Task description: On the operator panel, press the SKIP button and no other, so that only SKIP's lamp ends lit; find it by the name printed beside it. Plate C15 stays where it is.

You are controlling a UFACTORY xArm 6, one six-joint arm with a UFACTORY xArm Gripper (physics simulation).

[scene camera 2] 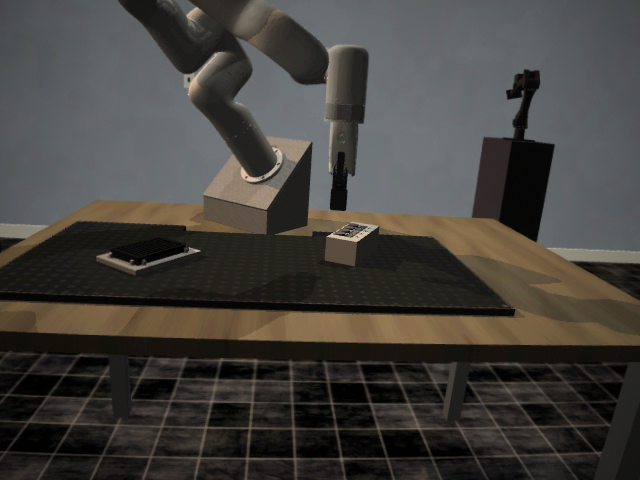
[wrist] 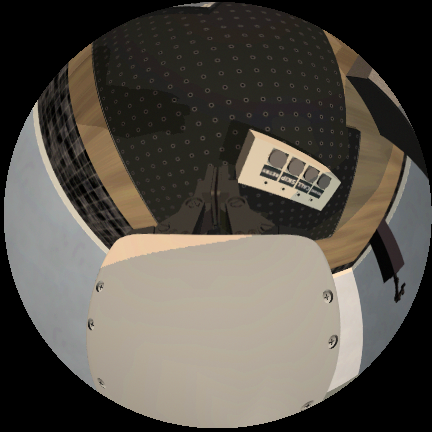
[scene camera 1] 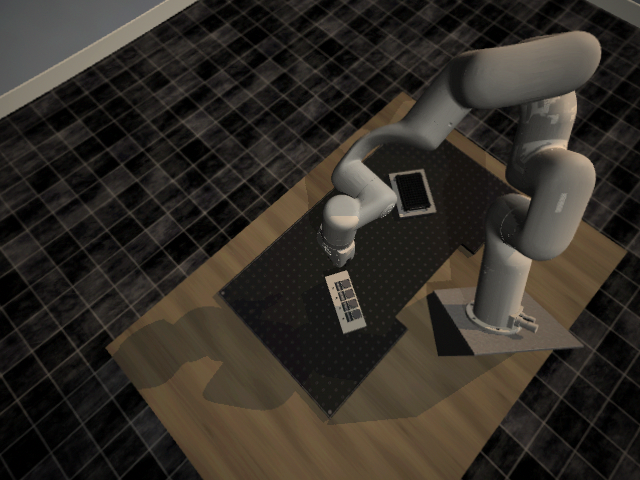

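Where they show: gripper, between the fingertips: (scene camera 2: pixel 337 209) (wrist: pixel 218 180); arm's base, origin of its link: (scene camera 2: pixel 263 166) (scene camera 1: pixel 493 317).
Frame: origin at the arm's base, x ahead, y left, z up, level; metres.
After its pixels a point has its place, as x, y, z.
Observation:
The operator panel (scene camera 1: pixel 354 326) @(0.262, 0.211, -0.093) (scene camera 2: pixel 341 250) @(0.391, 0.121, -0.117) (wrist: pixel 252 150) @(0.377, 0.109, -0.094) is a pale box on the dark mat, with a row of round grey buttons on top. In the wrist view the SKIP button (wrist: pixel 296 167) @(0.323, 0.145, -0.090) is second from the end nearer the fingers, between the RETRY button (wrist: pixel 278 158) @(0.347, 0.126, -0.090) and the CALL button (wrist: pixel 311 174) @(0.299, 0.162, -0.090). The small lamp dots beside the names look dark. My gripper (scene camera 2: pixel 338 207) @(0.414, 0.099, -0.025) (wrist: pixel 218 180) @(0.414, 0.099, -0.025) is shut and empty, raised above the mat off the RETRY end. A black plate (scene camera 1: pixel 412 191) @(0.349, -0.261, -0.123) (scene camera 2: pixel 149 250) @(0.376, -0.263, -0.120) lies in a white holder; its name is not readable.
The dark perforated mat (scene camera 1: pixel 289 279) @(0.499, 0.207, -0.146) (scene camera 2: pixel 232 289) @(0.522, -0.111, -0.146) lies on the wooden table (scene camera 1: pixel 248 439) @(0.325, 0.605, -0.159) (scene camera 2: pixel 289 328) @(0.654, -0.033, -0.159). The arm's slanted grey base block (scene camera 1: pixel 537 338) @(-0.081, 0.006, 0.055) (scene camera 2: pixel 235 210) @(0.050, -0.075, -0.112) stands at the mat's edge. A dark pedestal (scene camera 2: pixel 527 180) with a small arm stands beyond the table.

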